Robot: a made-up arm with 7 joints. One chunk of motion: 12 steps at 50 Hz.
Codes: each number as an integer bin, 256 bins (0 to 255) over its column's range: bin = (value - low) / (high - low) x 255, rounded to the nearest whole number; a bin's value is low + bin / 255 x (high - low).
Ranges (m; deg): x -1.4..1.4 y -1.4..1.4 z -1.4..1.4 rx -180..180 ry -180..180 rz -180..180
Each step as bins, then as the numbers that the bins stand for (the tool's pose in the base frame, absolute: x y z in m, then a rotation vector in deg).
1 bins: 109 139 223 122 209 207
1 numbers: -0.2031 0.1263 1.0486 -7.76 115.06 112.24
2 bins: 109 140 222 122 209 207
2 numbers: -0.2031 0.1373 1.0376 -7.76 115.06 112.24
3 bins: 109 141 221 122 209 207
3 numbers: -0.2031 0.1482 1.0267 -7.76 115.06 112.24
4 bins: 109 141 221 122 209 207
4 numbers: -0.2031 0.1482 1.0267 -7.76 115.06 112.24
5 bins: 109 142 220 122 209 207
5 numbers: -0.2031 0.1592 1.0157 -7.76 115.06 112.24
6 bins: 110 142 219 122 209 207
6 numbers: -0.1922 0.1592 1.0047 -7.76 115.06 112.24
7 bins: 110 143 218 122 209 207
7 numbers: -0.1922 0.1702 0.9937 -7.76 115.06 112.24
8 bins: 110 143 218 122 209 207
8 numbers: -0.1922 0.1702 0.9937 -7.76 115.06 112.24
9 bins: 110 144 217 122 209 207
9 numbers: -0.1922 0.1812 0.9827 -7.76 115.06 112.24
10 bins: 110 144 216 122 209 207
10 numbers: -0.1922 0.1812 0.9718 -7.76 115.06 112.24
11 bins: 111 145 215 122 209 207
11 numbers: -0.1812 0.1922 0.9608 -7.76 115.06 112.24
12 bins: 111 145 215 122 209 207
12 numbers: -0.1812 0.1922 0.9608 -7.76 115.06 112.24
